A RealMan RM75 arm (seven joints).
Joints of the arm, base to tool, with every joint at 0 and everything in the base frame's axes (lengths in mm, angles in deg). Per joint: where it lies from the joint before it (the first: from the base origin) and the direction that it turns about. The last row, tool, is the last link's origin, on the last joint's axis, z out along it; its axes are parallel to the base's.
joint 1: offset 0 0 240.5 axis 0 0 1
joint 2: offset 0 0 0 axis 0 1 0
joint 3: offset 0 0 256 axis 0 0 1
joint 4: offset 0 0 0 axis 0 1 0
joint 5: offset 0 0 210 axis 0 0 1
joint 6: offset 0 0 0 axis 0 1 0
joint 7: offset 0 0 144 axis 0 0 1
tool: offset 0 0 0
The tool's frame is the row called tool.
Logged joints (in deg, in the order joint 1, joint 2, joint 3, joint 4, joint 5, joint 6, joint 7), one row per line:
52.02 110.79 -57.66 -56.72 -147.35 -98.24 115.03
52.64 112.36 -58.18 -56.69 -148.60 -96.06 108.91
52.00 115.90 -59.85 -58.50 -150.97 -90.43 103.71
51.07 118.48 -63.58 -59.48 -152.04 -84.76 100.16
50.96 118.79 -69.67 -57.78 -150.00 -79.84 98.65
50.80 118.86 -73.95 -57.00 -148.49 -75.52 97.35
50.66 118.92 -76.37 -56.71 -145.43 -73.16 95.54
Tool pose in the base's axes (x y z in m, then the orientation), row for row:
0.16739 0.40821 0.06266 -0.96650 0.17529 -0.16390 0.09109
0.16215 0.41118 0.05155 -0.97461 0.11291 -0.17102 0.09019
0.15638 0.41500 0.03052 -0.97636 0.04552 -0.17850 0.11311
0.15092 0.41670 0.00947 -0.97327 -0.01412 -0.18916 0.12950
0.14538 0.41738 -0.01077 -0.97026 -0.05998 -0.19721 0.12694
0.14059 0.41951 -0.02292 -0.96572 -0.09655 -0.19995 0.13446
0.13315 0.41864 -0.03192 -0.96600 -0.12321 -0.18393 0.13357
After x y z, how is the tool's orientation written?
As a quaternion, x y z w.
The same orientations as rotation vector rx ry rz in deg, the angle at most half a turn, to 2 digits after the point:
-164.55 29.84 -27.90
-166.02 19.23 -29.13
-164.12 7.65 -30.00
-162.07 -2.35 -31.50
-161.80 -10.00 -32.89
-160.36 -16.03 -33.20
-160.49 -20.47 -30.56

